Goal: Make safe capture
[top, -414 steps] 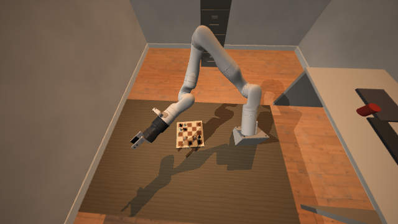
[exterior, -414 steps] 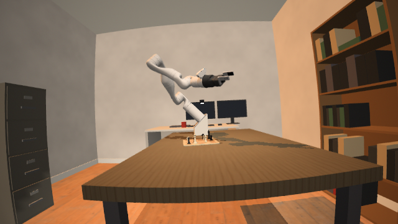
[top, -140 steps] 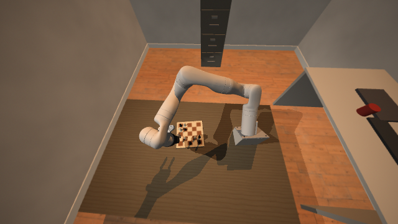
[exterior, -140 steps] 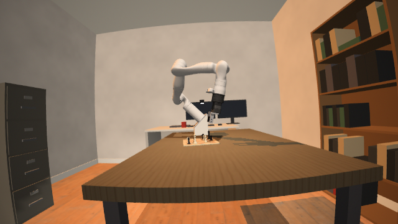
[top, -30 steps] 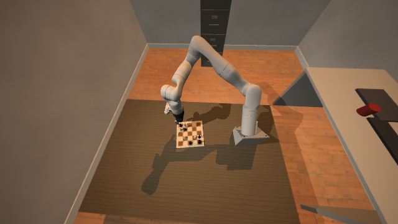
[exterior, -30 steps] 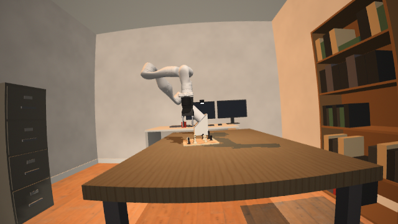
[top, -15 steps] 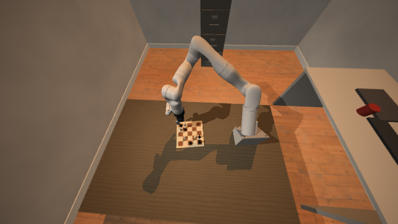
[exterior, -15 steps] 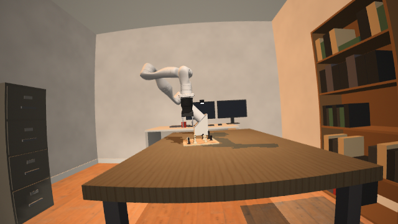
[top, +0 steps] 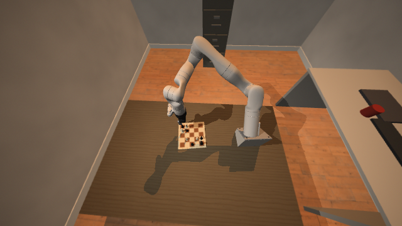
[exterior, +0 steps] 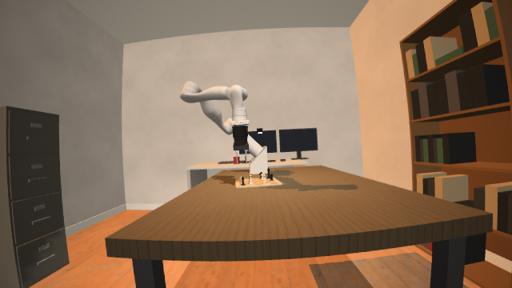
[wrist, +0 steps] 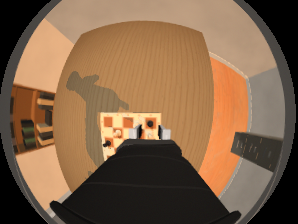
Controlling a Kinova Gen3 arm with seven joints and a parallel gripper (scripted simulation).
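Right now my hand is 100 mm above the black chess piece. Round my hand: small chessboard: 120 mm below, 80 mm behind, 70 mm to the left.
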